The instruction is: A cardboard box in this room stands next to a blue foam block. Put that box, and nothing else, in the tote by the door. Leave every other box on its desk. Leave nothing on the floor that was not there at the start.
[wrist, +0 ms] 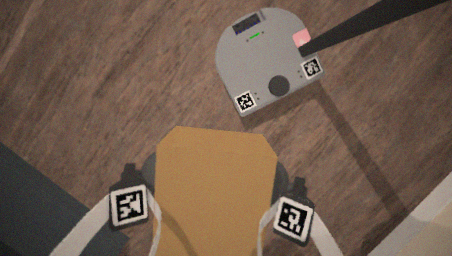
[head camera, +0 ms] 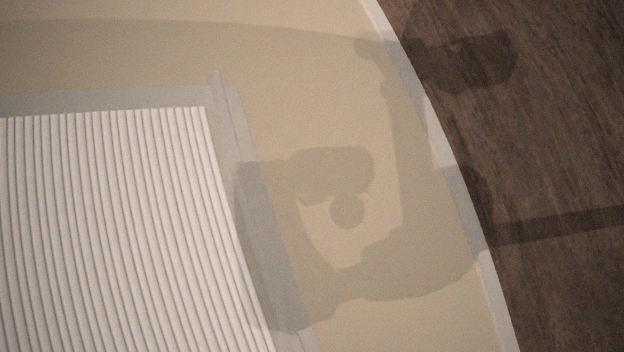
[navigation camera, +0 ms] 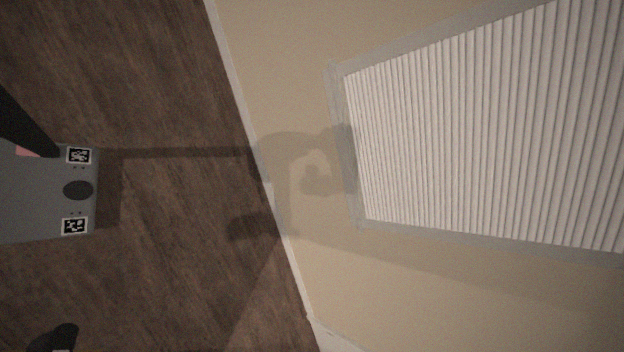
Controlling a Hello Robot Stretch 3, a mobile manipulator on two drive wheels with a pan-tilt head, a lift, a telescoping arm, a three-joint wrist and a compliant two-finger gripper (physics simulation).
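Where they show: robot's base, link origin: (wrist: 271,85) (navigation camera: 78,188).
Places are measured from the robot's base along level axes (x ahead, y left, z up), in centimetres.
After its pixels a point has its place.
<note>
A plain orange-brown cardboard box (wrist: 215,225) @(x -1.3, y -18.4, z 92.0 cm) fills the lower middle of the wrist view, with its near part cut off by the frame edge. My gripper (wrist: 216,174) @(x -2.1, y -18.3, z 86.3 cm) is shut on this box, with one dark fingertip pad pressed against each side, and holds it above the floor. The blue foam block and the tote by the door do not show clearly in any view.
My grey base (navigation camera: 42,195) @(x -7.6, y -1.6, z 15.9 cm) (wrist: 265,60) @(x -9.8, y -0.3, z 16.0 cm) stands on the wood floor. A beige wall (head camera: 320,120) @(x 104.0, y -11.0, z 52.0 cm) (navigation camera: 280,90) @(x 72.5, y 59.4, z 44.8 cm) with a white baseboard (navigation camera: 232,82) @(x 64.3, y 74.4, z 3.4 cm) and a grey-framed ribbed white panel (head camera: 110,225) @(x 94.4, y 9.1, z 113.9 cm) (navigation camera: 475,145) @(x 89.5, y 20.0, z 132.5 cm) is nearby. A dark grey object (wrist: 40,205) @(x -0.1, y -115.8, z 7.6 cm) lies at the wrist view's left.
</note>
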